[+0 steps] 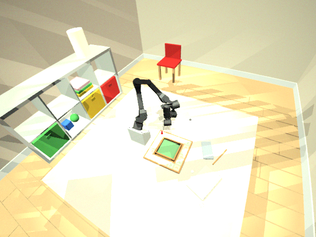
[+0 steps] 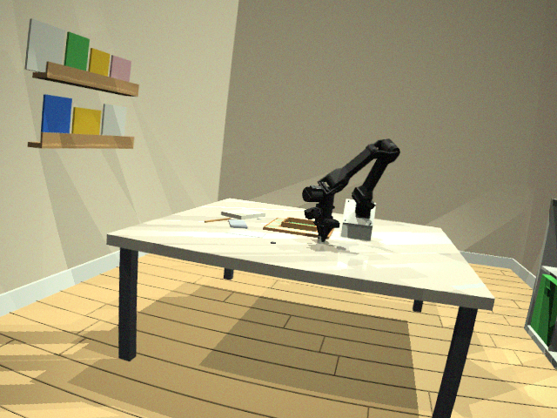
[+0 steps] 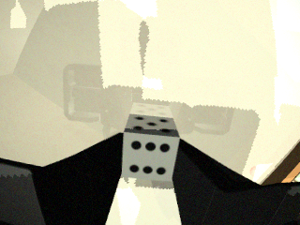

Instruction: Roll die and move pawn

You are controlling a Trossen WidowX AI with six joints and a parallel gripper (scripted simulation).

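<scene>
Right now my gripper tip is 13 cm to the left of the red pawn and 2 cm below it. The rest, counted from my gripper tip: dice tray 11 cm ahead, 24 cm to the right; white die right at my gripper tip.
</scene>
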